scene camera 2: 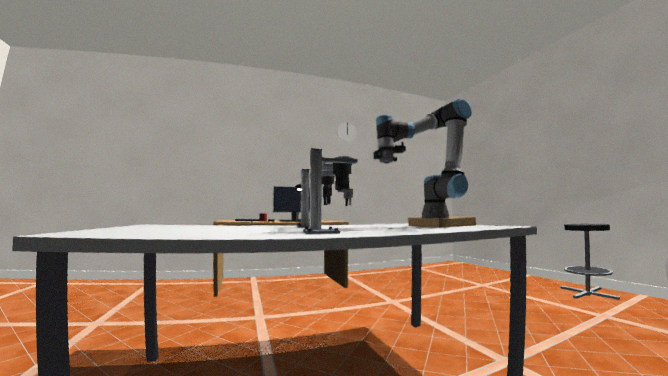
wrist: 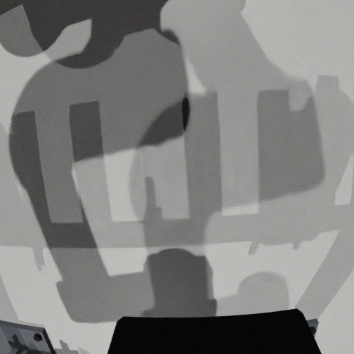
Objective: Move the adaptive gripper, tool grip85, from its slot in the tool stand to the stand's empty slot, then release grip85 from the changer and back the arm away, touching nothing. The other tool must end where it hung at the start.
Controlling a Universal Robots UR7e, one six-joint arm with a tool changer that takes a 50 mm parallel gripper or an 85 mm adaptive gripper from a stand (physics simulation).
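Frame: origin at the arm's base, x ahead, y left, z up, level; millimetres.
Seen in the pictures: hand at its tool point: (scene camera 2: 386,161); arm's base at its link origin: (scene camera 2: 435,217).
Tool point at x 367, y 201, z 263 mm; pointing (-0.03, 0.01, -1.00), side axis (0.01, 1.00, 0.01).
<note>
Offsets run from my tool point to a thing's top centre. "*": to the spot under its first point.
The tool stand (scene camera 2: 316,195) is on the white table in scene camera 2, with upright posts and holders reaching right. Two dark tools hang from it: a thicker one {224 mm ahead, 80 mm left, 11 mm down} (scene camera 2: 343,176) with a grey lower part and short fingers, and a slimmer one {* 243 mm ahead, 206 mm right, 125 mm down} (scene camera 2: 327,191) behind. I cannot tell which is grip85, and the empty slot is not distinguishable. The arm's wrist end (scene camera 2: 386,155) points down, right of the hanging tools and higher, apart from them. No gripper shows on it. In the wrist view a black block (wrist: 212,335) fills the bottom edge, with no fingers visible.
In the wrist view, overlapping shadows cover the white table top (wrist: 320,30); a grey plate with a dark bolt (wrist: 22,336) shows at bottom left. The arm base (scene camera 2: 436,209) stands on a wooden block (scene camera 2: 462,221). A desk with a monitor (scene camera 2: 286,199) is behind; a stool (scene camera 2: 586,227) is right.
</note>
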